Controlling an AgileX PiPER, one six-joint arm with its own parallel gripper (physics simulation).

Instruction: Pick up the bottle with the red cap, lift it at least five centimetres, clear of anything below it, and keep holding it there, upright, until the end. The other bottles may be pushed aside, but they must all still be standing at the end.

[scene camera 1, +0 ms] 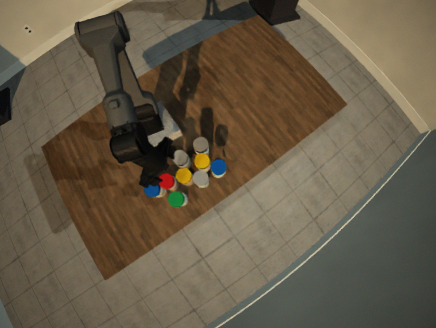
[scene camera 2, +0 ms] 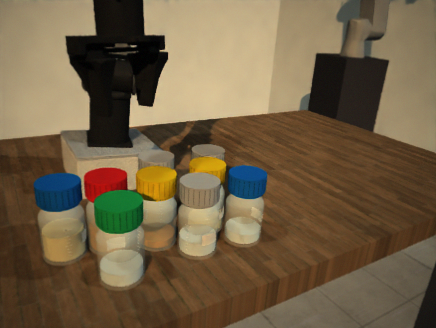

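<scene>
The bottle with the red cap (scene camera 1: 167, 181) (scene camera 2: 105, 184) stands upright on the table, between a blue-capped bottle (scene camera 1: 152, 191) (scene camera 2: 57, 191) and a yellow-capped one (scene camera 1: 184, 176) (scene camera 2: 156, 183). A green-capped bottle (scene camera 1: 177, 199) (scene camera 2: 119, 211) stands in front and hides part of it in scene camera 2. My gripper (scene camera 1: 160, 163) (scene camera 2: 124, 107) is open, fingers pointing down, with no bottle between them. In scene camera 2 it shows well above the caps; in scene camera 1 one finger shows right beside the red cap.
Also upright are a second yellow-capped bottle (scene camera 1: 202, 161) (scene camera 2: 207, 169), a front grey-capped one (scene camera 1: 201, 179) (scene camera 2: 199, 190), two rear grey-capped ones (scene camera 1: 181, 158) (scene camera 1: 200, 145) and a blue-capped one (scene camera 1: 218, 168) (scene camera 2: 247, 181) at the right. My pale base block (scene camera 2: 100, 162) is behind them on the wooden table (scene camera 1: 280, 100) (scene camera 2: 325, 190).
</scene>
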